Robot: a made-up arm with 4 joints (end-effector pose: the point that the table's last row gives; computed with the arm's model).
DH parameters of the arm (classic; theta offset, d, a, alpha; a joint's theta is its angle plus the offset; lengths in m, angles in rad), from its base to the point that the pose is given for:
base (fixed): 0 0.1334 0 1.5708
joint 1: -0.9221 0 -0.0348 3.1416
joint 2: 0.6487 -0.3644 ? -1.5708
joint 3: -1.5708 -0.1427 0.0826 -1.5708
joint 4: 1.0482 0 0.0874 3.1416
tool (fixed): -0.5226 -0.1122 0 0
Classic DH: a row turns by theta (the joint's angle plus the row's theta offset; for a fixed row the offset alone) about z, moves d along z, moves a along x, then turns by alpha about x.
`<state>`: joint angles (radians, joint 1 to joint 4).
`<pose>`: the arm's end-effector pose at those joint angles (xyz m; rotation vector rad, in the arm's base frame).
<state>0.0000 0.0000 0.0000 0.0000</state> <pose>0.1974 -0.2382 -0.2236 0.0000 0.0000 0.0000</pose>
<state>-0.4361 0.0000 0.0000 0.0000</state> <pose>0.0281 -0.2382 -0.2735 0.0000 0.4361 0.0000</pose>
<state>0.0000 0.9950 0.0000 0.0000</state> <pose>-0.2248 -0.2382 -0.2316 0.0000 0.9950 0.0000</pose>
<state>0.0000 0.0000 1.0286 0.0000</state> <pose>0.1974 -0.3954 -0.2774 -1.0286 0.0000 0.0000</pose>
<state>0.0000 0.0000 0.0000 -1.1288</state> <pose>0.1146 -0.1947 -0.2236 0.0000 0.0000 1.1288</pose>
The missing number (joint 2, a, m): 0.2725
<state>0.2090 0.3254 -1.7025 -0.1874</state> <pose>0.1674 -0.2715 0.0133 1.7002 -0.0726 0.0407</pose>
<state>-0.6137 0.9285 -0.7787 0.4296</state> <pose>-0.2832 -0.2210 -0.0697 0.2990 1.6003 -0.9302</pose>
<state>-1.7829 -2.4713 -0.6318 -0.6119</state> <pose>0.3402 -0.1676 0.0557 0.3879 -0.8383 0.7863</pose>
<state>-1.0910 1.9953 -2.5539 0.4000</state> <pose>-0.2212 -0.3798 0.2794 0.0892 -0.8157 2.6510</pose>
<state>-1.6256 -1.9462 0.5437 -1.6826</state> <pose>0.2562 -0.2915 -0.2433 -0.6576 0.2148 1.5360</pose>
